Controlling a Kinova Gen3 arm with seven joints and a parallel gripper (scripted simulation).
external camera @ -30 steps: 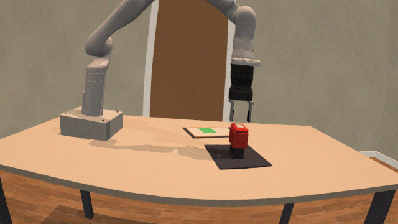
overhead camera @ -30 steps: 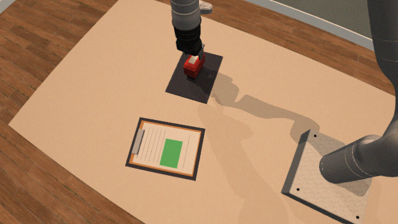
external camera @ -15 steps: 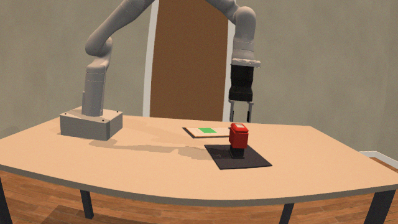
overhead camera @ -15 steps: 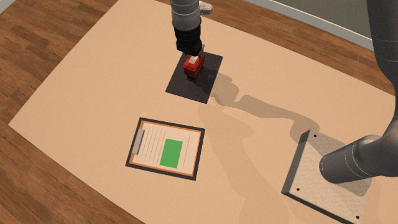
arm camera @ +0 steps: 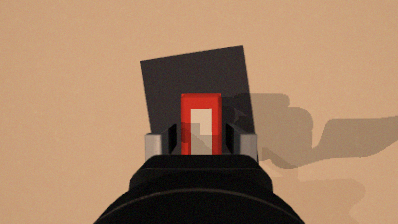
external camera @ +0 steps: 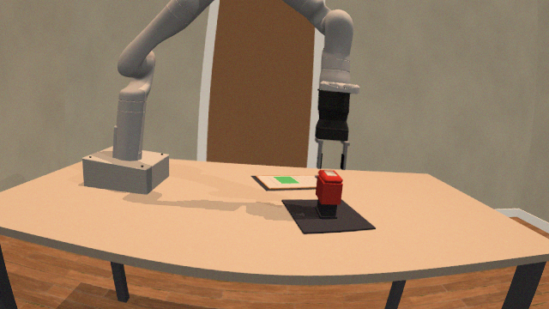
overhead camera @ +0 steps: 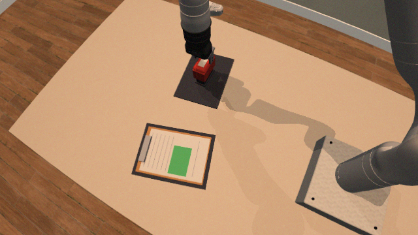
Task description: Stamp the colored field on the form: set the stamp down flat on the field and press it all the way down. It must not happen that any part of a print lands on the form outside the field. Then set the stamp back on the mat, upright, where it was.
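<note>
My hand is 80 mm above the red stamp. Round my hand: clipboard 10 mm ahead, 320 mm to the left, 130 mm below.
</note>
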